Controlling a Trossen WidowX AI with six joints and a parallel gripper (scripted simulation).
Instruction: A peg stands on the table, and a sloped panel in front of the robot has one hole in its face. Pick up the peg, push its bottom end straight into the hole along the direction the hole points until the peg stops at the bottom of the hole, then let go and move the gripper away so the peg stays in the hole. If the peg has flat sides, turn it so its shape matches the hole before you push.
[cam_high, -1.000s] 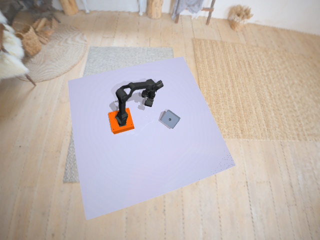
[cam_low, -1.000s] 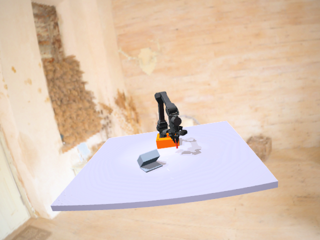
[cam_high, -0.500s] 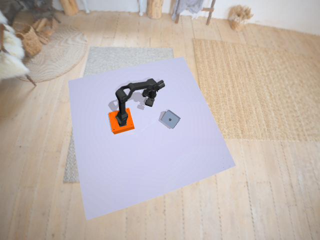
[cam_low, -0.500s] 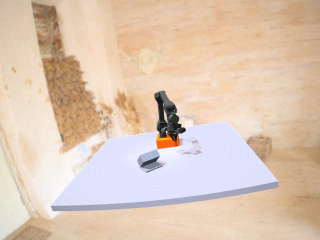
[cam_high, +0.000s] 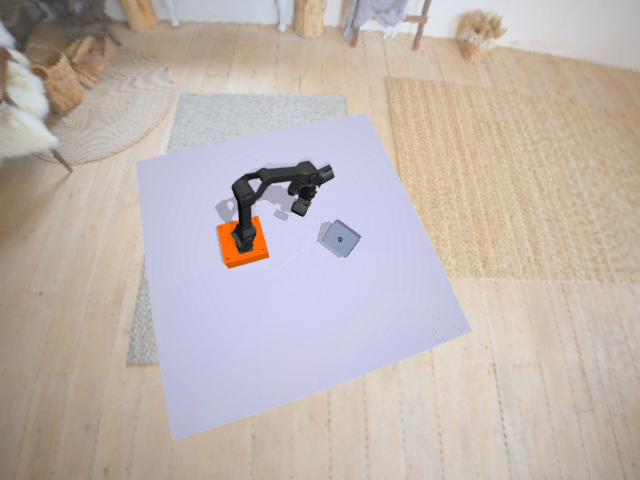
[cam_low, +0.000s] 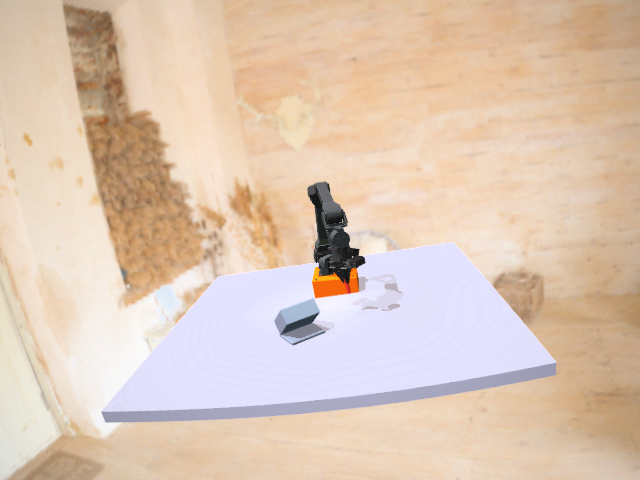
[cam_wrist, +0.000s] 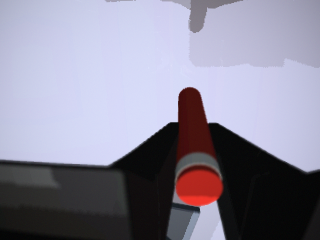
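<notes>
The sloped panel is 110 mm ahead of my gripper tip, 180 mm to the right of it and 60 mm below it. Also, from my gripper tip: flat foot plate (130 mm ahead, 170 mm to the right, 120 mm below); red peg (20 mm above).
</notes>
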